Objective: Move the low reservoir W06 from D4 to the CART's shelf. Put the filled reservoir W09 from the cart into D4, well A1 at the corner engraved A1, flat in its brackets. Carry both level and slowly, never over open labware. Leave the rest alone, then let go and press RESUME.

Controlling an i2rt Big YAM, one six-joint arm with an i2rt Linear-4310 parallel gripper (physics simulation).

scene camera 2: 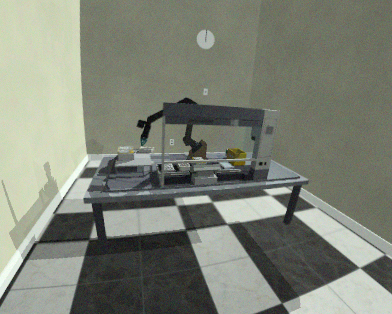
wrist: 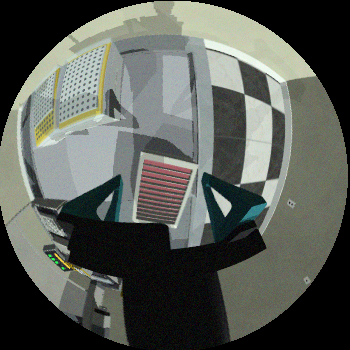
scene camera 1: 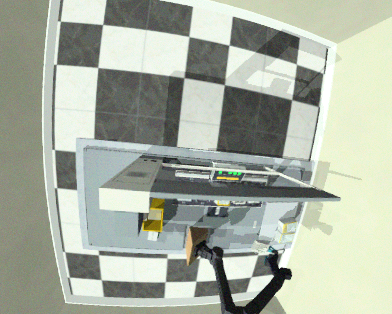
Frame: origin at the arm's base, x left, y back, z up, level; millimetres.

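Seen in the pictures: gripper, fingertip midpoint: (scene camera 2: pixel 141 144) (wrist: pixel 161 177) (scene camera 1: pixel 268 251); arm's base, link origin: (scene camera 1: pixel 198 247).
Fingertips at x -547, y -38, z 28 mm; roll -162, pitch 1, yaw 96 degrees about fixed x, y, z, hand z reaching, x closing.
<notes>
Offsets run from my fingertips to a thing's top centre. "spot": to the spot under its first point.
A white-rimmed reservoir with pink liquid in its troughs @(dx +45, dy +2, dz -32 mm) (scene camera 1: pixel 259 246) (scene camera 2: pixel 146 149) (wrist: pixel 164 192) is at the front edge of the cart's pale shelf (scene camera 2: pixel 136 161) (wrist: pixel 90 155). Its label is not readable. My gripper (scene camera 1: pixel 271 250) (scene camera 2: pixel 143 142) (wrist: pixel 161 177) is open and empty above this reservoir; in the wrist view its teal fingers stand wide, one to each side of it. D4 and the low reservoir W06 cannot be told apart among the small labware under the hood. A device with green lights (scene camera 1: pixel 229 173) (wrist: pixel 57 258) stands at the deck's back; RESUME is not readable.
Two yellow-edged tip boxes @(dx -109, dy -222, dz +7 mm) (scene camera 1: pixel 287 227) (scene camera 2: pixel 125 150) @(dx -126, dy -127, dz +7 mm) (wrist: pixel 80 82) stand farther back on the cart. The hood's dark top panel @(spot: dx +628, dy -560, dz +388 mm) (scene camera 1: pixel 240 191) (scene camera 2: pixel 215 114) spans the deck. A yellow bin (scene camera 1: pixel 153 220) (scene camera 2: pixel 236 156) stands at the deck's other end, past the brown wedge (scene camera 1: pixel 194 245) by the arm's base.
</notes>
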